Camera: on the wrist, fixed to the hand. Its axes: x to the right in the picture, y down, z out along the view.
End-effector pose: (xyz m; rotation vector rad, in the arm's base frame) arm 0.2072 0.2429 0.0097 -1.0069 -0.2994 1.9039
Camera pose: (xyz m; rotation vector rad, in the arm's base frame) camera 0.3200 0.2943 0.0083 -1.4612 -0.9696 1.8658
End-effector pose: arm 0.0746 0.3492 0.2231 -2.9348 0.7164 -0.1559
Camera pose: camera 0.1236 0.4201 0.3122 2.5027 -0.7017 -0.0746
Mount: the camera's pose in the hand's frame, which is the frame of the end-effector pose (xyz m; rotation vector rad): 0.0168 -0.0969 -0.0755 -0.6788 0.0079 0.0417
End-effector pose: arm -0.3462 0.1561 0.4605 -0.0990 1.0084 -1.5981
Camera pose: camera -0.4681 0.1774 0.4682 -0.5284 1.5121 -1.1604
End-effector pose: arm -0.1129 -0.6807 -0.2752 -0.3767 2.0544 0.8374
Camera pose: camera -0.1165 -0.8022 -0.2994 -0.7016 1.7377 1.5546
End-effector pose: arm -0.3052 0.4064 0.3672 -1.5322 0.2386 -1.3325
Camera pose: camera -0.4045 0.3948 0.4405 -2.0605 0.7847 -1.2886
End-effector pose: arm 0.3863 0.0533 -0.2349 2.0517 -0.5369 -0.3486
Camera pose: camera 0.4572 0.1441 -0.2807 1.3840 -0.3849 -0.4282
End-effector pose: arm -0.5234 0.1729 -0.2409 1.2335 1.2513 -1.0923
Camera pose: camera -0.6242 0.2431 -0.2577 0.7365 1.4319 -0.5484
